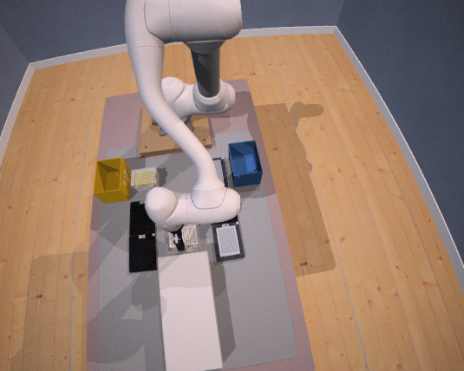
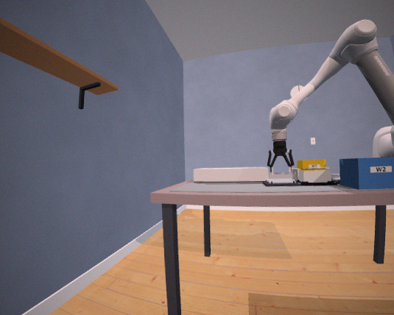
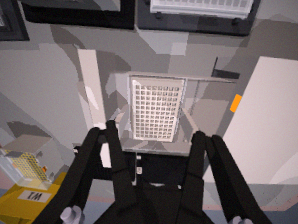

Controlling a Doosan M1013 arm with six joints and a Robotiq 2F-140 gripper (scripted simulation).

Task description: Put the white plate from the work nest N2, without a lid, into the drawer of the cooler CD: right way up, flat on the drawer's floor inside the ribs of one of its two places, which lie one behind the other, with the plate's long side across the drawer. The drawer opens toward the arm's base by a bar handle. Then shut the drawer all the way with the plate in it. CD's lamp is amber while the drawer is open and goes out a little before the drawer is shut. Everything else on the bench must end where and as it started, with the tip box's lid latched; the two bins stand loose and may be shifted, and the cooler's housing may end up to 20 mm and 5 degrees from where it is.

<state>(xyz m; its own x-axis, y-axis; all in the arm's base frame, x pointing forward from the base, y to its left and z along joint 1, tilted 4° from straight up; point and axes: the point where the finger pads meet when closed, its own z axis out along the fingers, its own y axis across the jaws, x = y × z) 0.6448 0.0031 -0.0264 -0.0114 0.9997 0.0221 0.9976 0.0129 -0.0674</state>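
Right now the white plate is 20 mm below my hand. From my hand the other things lie so: cooler CD: 170 mm ahead, 10 mm below; then drawer: 40 mm ahead, 20 mm below; then black nest N2: 190 mm to the right, 50 mm ahead, 30 mm below.
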